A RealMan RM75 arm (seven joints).
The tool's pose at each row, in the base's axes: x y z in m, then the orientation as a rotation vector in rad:
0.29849 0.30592 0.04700 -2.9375 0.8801 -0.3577
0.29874 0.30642 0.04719 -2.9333 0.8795 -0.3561
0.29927 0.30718 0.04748 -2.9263 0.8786 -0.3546
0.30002 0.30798 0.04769 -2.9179 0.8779 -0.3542
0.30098 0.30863 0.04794 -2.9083 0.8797 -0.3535
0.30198 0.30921 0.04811 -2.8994 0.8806 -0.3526
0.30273 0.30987 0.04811 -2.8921 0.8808 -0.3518
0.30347 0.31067 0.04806 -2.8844 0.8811 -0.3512
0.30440 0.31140 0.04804 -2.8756 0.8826 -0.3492
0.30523 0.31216 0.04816 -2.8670 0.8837 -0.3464
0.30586 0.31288 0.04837 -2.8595 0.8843 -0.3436
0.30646 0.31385 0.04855 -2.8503 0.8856 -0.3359
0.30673 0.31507 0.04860 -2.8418 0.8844 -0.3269
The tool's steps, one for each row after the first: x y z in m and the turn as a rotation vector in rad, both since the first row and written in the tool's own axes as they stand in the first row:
-0.00003 -0.00057 -0.00013 0.0039 -0.0019 0.0009
0.00004 -0.00153 -0.00030 0.0104 -0.0043 0.0025
0.00025 -0.00262 -0.00034 0.0183 -0.0062 0.0046
0.00073 -0.00371 -0.00037 0.0263 -0.0084 0.0085
0.00125 -0.00475 -0.00030 0.0340 -0.0105 0.0117
0.00150 -0.00570 -0.00014 0.0404 -0.0124 0.0140
0.00165 -0.00676 0.00008 0.0473 -0.0143 0.0165
0.00200 -0.00787 0.00030 0.0545 -0.0171 0.0201
0.00228 -0.00897 0.00037 0.0617 -0.0205 0.0234
0.00244 -0.00993 0.00031 0.0681 -0.0237 0.0261
0.00243 -0.01108 0.00026 0.0753 -0.0304 0.0299
0.00199 -0.01225 0.00026 0.0826 -0.0381 0.0321

